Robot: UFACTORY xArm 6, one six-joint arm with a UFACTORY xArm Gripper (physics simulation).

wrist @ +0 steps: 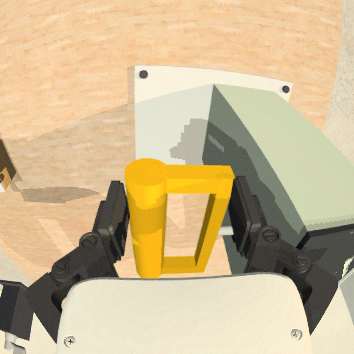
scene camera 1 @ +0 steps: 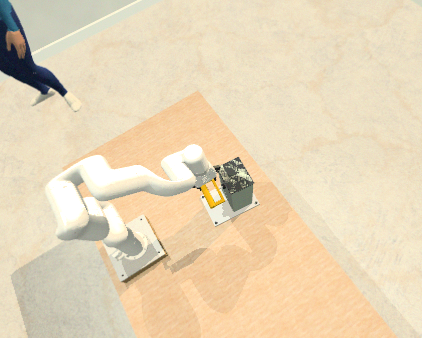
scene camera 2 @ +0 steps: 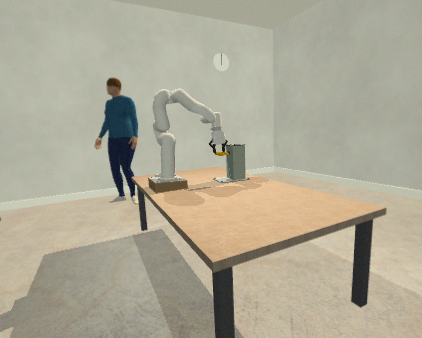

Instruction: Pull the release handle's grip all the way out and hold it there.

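Observation:
The release handle's yellow grip [scene camera 1: 207, 196] [scene camera 2: 221, 154] [wrist: 146, 220] is a rectangular loop with a thick round bar on its outer side. It stands out beside the tall grey-green housing [scene camera 1: 241, 198] [scene camera 2: 236, 162] [wrist: 280, 150], above the base plate. A short stretch of pale rod [wrist: 226, 230] shows between the loop and the housing. My gripper [scene camera 1: 210, 184] [scene camera 2: 219, 151] [wrist: 178, 194] points down and is shut on the grip. One finger presses the round bar's outer side, and the other presses the loop's inner side, between it and the housing. The rod's far end is hidden behind that finger.
The white base plate [scene camera 1: 219, 218] [wrist: 165, 80] is bolted to the wooden table [scene camera 1: 310, 280] [scene camera 2: 280, 215]. The arm's own base [scene camera 2: 167, 185] stands at the table's left side. A person [scene camera 2: 121, 117] in a blue top stands on the floor behind the table.

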